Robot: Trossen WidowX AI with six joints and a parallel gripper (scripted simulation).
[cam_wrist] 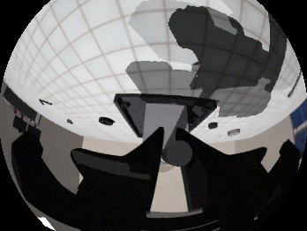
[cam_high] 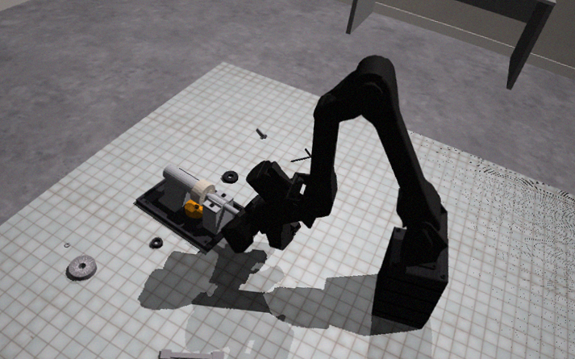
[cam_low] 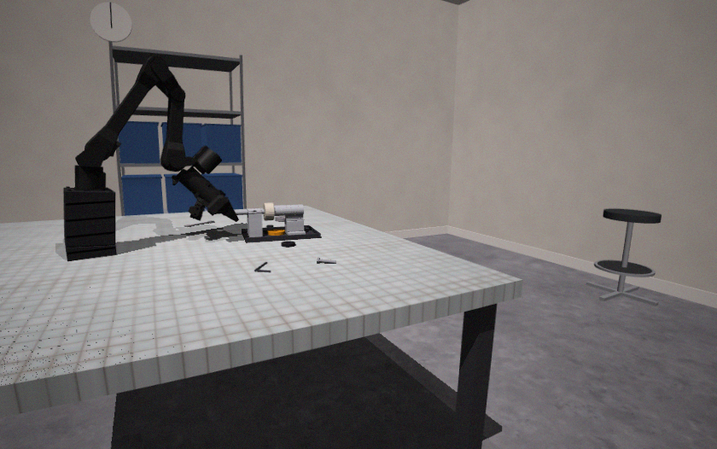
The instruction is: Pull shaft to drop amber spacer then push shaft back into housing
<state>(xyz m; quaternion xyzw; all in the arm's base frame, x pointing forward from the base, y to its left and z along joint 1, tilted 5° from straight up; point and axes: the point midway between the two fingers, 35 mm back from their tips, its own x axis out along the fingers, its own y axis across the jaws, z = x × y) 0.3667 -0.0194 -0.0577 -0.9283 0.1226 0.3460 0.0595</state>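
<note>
Right now the grey shaft is 60 mm ahead of my hand and 20 mm to the right of it. Also, from my hand: amber spacer (140 mm ahead, 70 mm below, 40 mm to the right); then grey disc (280 mm ahead, 210 mm to the left, 70 mm below); then screw (390 mm to the right, 100 mm ahead, 70 mm below).
</note>
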